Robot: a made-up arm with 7 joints.
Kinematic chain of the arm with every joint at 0, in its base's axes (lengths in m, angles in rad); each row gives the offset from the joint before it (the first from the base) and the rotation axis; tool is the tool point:
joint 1: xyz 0 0 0.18 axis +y
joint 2: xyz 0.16 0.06 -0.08 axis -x
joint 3: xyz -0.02 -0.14 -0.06 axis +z
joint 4: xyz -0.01 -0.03 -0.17 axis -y
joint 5: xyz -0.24 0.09 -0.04 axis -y
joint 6: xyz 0 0.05 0.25 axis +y
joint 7: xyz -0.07 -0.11 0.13 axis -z
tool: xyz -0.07 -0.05 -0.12
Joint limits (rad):
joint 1: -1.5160..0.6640
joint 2: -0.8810..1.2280
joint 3: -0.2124..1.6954
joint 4: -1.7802..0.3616
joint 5: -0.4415..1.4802
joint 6: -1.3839..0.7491
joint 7: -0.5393..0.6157
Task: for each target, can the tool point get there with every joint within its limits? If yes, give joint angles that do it. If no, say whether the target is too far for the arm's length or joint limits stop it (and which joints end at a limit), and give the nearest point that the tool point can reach.
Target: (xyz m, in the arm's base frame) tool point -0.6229 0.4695 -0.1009
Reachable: no: joint limits stop it (at a limit: joint 2, joint 4, joint 5, joint 7) | nearest point -0.5867 0.4282 -0.0846 | short by 0.057 m
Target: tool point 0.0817 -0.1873 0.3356
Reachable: yes | joints -0.8181 -0.5111 1.4503 -0.9247 -0.0239 0.3767 0.2537
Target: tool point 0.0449 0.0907 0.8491
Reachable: no: joint limits stop it (at a limit: joint 2, joint 3, joint 6) | nearest point 0.0392 0.0518 0.7635 | short by 0.094 m
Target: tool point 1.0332 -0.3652 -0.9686
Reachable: no: too far | nearest point 0.6301 -0.1900 -0.5205 | short by 0.628 m
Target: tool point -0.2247 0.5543 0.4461
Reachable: no: joint limits stop it (at a limit: joint 1, joint 2, joint 4, joint 6, joint 7) | nearest point -0.1655 0.3766 0.4050 | short by 0.192 m
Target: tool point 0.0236 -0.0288 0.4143
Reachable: yes | joints -0.4581 0.4187 0.8241 -1.5846 0.9499 -0.6505 0.3122
